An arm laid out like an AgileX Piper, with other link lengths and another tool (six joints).
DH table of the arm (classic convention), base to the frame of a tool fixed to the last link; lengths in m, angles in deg. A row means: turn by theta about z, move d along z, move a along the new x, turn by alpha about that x. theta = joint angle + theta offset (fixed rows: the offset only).
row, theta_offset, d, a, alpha
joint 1, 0, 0.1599, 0, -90
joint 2, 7.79, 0, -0.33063, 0
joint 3, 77.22, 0, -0.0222, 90
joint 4, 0, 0.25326, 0, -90
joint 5, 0, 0, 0, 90
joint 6, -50.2, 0.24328, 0.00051, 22.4
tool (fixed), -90, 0.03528, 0, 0
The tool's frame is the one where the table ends.
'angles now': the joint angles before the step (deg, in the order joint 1, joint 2, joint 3, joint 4, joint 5, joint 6). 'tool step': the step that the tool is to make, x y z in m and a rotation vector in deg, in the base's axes. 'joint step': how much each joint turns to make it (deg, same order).
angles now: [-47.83, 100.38, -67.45, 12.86, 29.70, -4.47]
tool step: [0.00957, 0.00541, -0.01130, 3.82, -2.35, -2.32]
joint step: [-0.01, 1.70, -0.06, 5.14, -0.36, -0.29]
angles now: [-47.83, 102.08, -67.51, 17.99, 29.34, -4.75]
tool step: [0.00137, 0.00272, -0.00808, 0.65, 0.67, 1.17]
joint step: [0.00, 0.93, 0.00, 1.01, 0.32, -1.89]
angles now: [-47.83, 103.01, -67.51, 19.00, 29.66, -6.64]
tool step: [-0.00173, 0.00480, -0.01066, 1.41, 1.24, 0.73]
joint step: [0.00, 0.97, 0.00, 0.18, 1.06, -0.62]
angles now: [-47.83, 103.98, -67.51, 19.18, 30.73, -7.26]
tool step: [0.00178, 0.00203, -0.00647, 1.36, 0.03, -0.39]
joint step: [-0.01, 0.93, -0.29, 0.97, 0.41, -0.01]
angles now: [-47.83, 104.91, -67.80, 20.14, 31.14, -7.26]
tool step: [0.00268, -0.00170, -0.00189, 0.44, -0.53, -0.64]
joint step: [-0.07, 0.58, -0.29, 0.90, -0.33, -0.01]
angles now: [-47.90, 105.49, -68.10, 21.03, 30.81, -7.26]
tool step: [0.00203, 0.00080, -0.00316, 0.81, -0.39, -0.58]
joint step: [0.00, 0.51, -0.05, 1.02, -0.12, -0.01]
